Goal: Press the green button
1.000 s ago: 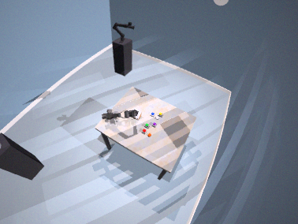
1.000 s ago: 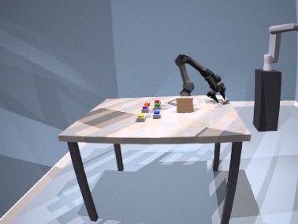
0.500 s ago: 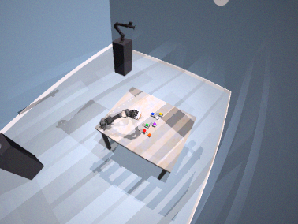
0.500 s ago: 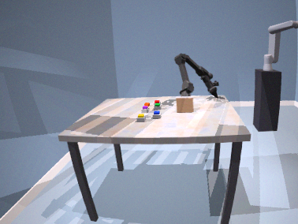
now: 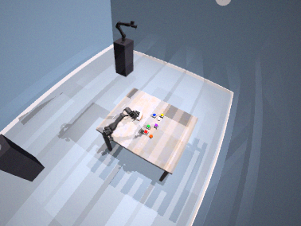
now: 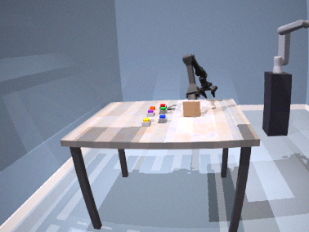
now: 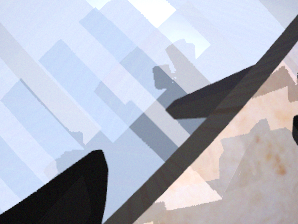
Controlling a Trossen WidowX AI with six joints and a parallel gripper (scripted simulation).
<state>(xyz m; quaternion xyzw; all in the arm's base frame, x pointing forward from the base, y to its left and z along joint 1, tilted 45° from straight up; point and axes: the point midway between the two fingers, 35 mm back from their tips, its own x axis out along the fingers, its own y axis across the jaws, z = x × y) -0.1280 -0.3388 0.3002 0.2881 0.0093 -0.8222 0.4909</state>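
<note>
My gripper tip is now 370 mm short of the red button, 310 mm to the right of it and 20 mm below it. Also, from my gripper tip: purple button: 470 mm to the left, 430 mm ahead, 20 mm above; then green button: 400 mm to the left, 350 mm ahead, 20 mm above; then orange block: 450 mm ahead, 310 mm to the left.
</note>
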